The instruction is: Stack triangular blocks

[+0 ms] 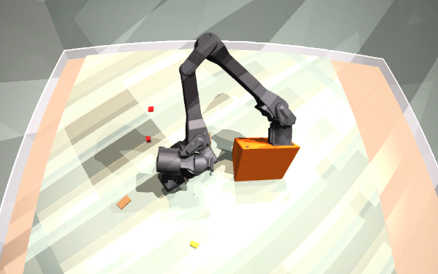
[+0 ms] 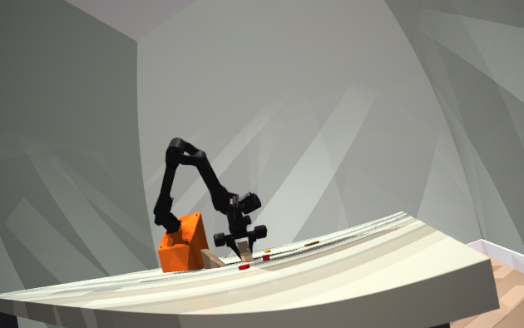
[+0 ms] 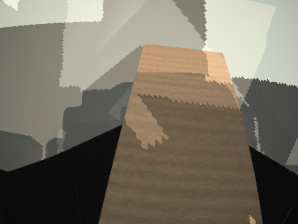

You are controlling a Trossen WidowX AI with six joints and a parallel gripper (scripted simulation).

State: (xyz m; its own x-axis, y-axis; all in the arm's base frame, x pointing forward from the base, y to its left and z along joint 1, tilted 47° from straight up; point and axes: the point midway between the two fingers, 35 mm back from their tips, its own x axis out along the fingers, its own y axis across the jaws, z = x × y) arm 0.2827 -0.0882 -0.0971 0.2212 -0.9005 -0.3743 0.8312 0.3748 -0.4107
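Right now the small red cube is 13 cm to the right of my gripper tip and 13 cm ahead of it. Also, from my gripper tip: tan triangular block 1 cm to the left, 1 cm above; then small yellow piece 25 cm to the left, 3 cm behind, 1 cm below; then small tan piece 20 cm ahead, 11 cm to the left, 1 cm below.
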